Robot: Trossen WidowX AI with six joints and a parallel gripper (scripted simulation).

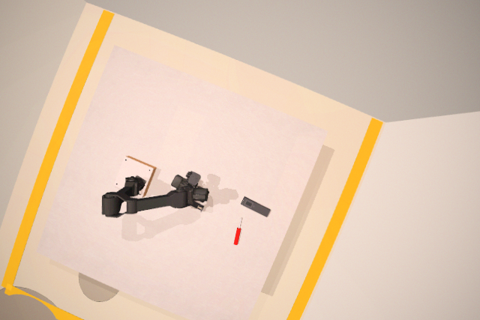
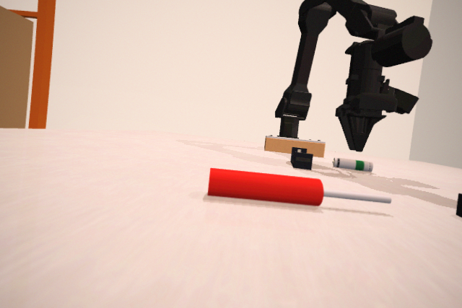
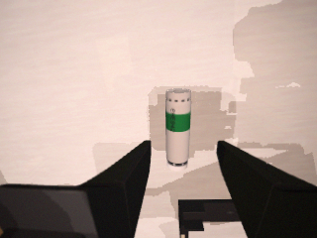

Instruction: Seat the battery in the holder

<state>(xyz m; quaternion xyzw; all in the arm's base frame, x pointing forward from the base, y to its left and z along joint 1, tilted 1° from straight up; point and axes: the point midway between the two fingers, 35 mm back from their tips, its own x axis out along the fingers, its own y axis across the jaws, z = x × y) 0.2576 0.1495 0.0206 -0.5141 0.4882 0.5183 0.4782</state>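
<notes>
Now: gripper tip 3 cm above the battery. From my gripper tip the other things lie so: red-handled screwdriver 34 cm ahead, 9 cm to the right, 3 cm below.
</notes>
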